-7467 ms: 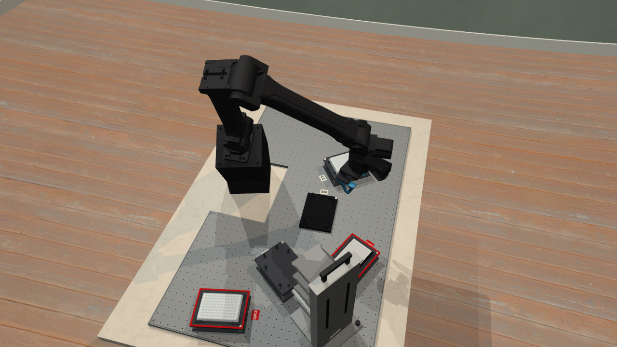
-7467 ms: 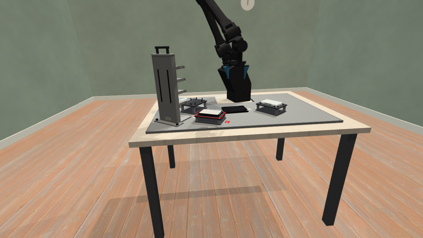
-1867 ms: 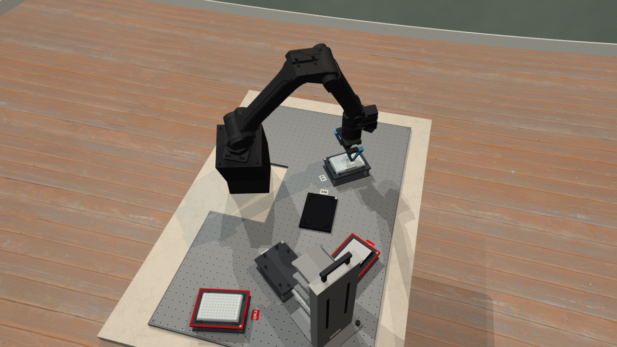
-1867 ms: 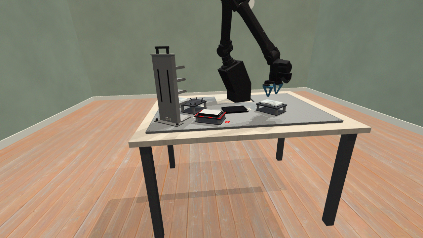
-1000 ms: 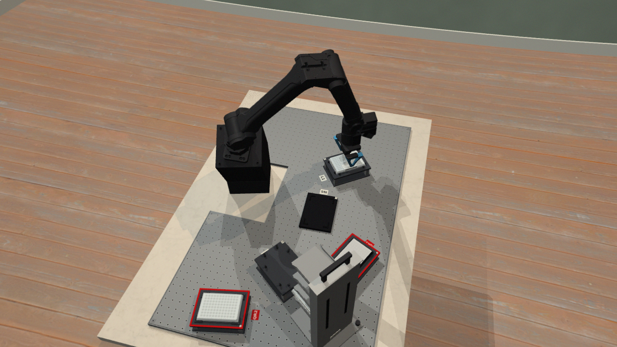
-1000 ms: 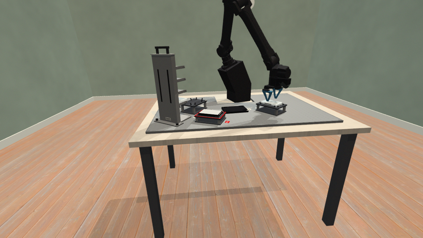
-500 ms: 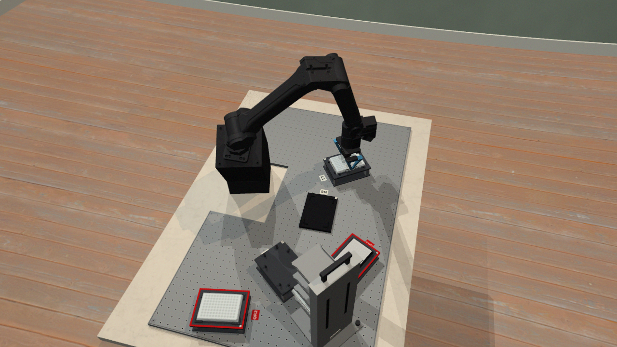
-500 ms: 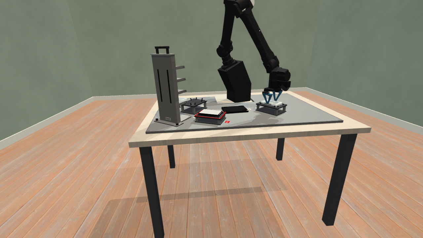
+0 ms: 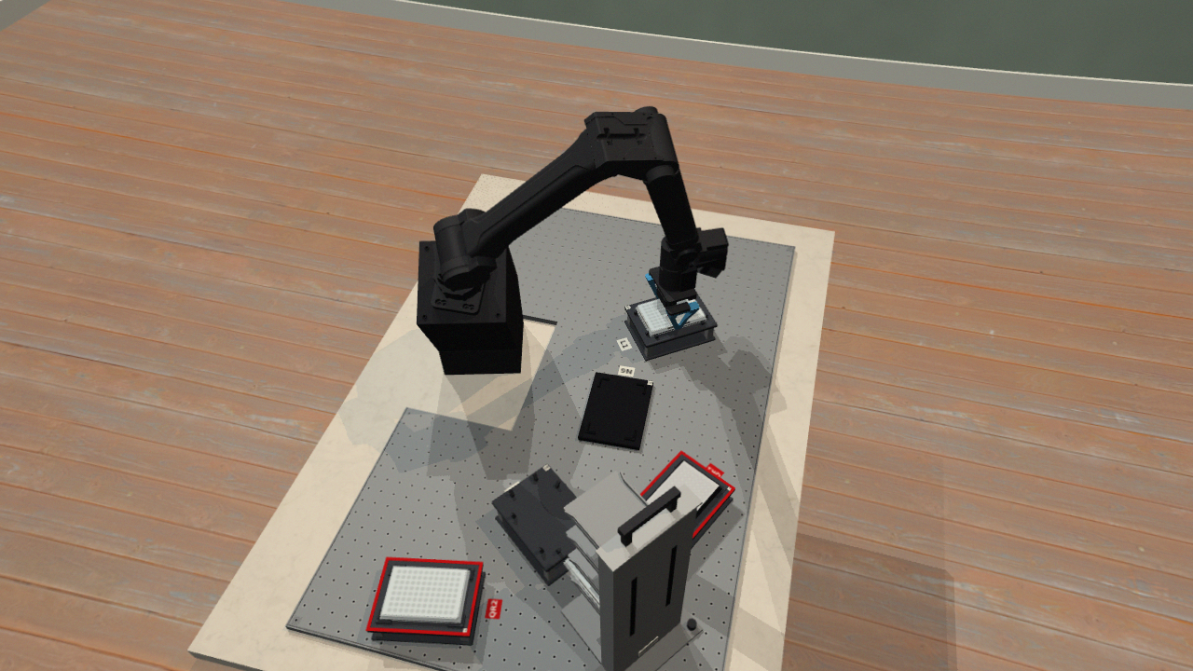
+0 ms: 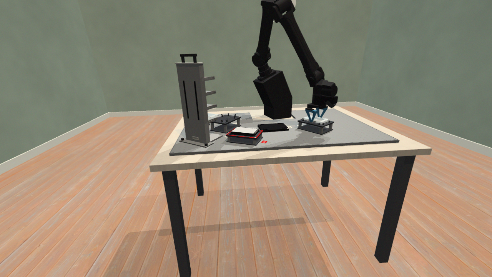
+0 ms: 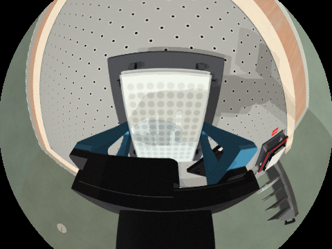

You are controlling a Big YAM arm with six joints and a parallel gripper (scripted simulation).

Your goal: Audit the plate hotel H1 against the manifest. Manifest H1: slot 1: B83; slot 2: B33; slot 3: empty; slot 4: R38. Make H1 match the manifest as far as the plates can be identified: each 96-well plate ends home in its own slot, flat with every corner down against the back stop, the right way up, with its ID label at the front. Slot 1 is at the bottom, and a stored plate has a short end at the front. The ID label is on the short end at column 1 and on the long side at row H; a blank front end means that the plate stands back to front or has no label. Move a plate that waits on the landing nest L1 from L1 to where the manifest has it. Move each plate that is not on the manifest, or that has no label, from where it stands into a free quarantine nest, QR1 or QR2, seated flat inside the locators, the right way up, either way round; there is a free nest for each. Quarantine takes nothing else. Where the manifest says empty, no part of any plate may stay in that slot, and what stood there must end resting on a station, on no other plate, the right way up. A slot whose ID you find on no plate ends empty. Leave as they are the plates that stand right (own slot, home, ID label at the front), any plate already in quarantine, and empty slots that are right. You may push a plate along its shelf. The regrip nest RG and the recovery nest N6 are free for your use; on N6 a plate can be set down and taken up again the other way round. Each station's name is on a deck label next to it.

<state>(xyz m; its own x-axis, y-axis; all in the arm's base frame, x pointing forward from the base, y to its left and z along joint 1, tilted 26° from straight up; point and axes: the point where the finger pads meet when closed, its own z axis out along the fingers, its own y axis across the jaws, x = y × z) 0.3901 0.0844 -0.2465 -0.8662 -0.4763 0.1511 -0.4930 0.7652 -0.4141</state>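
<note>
Now: hand 10 mm above the landing nest L1. From my hand the other things lie so: red-edged quarantine nest QR1 (430 mm to the right, 60 mm ahead, 20 mm below); then H1 deck label (510 mm to the right, 60 mm below, 10 mm behind); then black recovery nest N6 (230 mm to the right, 80 mm behind, 50 mm below).
</note>
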